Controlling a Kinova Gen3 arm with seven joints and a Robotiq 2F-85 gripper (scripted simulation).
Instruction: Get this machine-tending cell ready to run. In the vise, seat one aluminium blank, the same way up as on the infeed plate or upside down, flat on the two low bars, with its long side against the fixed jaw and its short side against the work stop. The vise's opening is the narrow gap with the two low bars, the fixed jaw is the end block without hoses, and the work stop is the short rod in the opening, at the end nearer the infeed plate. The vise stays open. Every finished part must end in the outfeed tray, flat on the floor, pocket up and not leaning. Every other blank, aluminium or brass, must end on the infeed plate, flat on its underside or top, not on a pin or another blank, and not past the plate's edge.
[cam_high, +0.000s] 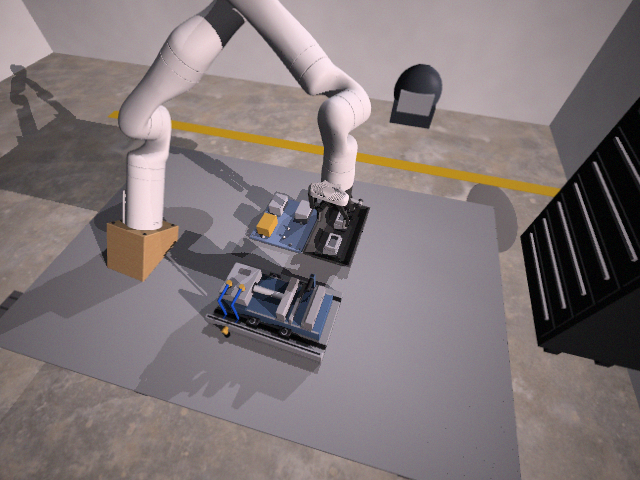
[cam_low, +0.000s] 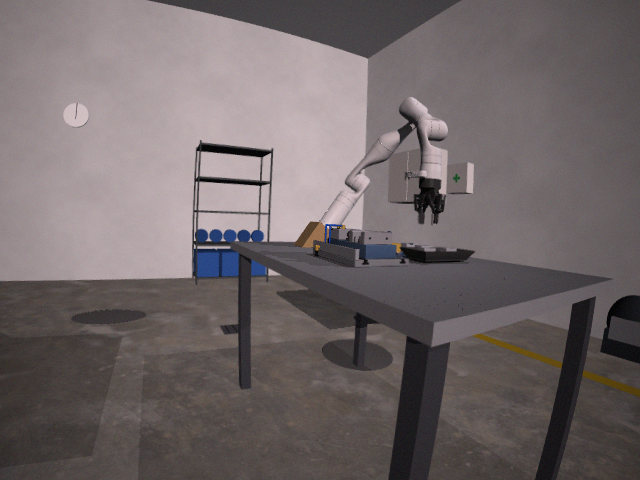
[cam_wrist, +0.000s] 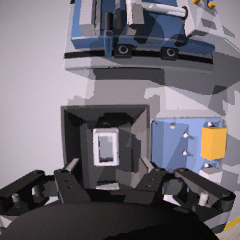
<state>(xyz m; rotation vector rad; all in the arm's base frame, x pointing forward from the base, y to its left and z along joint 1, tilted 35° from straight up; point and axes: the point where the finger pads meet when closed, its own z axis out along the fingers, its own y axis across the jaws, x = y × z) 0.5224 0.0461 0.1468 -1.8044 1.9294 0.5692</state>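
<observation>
Right now my hand is 21 cm past the brass blank, 2 cm to the right of it and 11 cm above it. The rest, counted from my hand: vise rail (9 cm behind, 32 cm to the right, 10 cm below); then hose block (18 cm behind, 22 cm to the right, 6 cm below); then vise (8 cm behind, 22 cm to the right, 10 cm below).
</observation>
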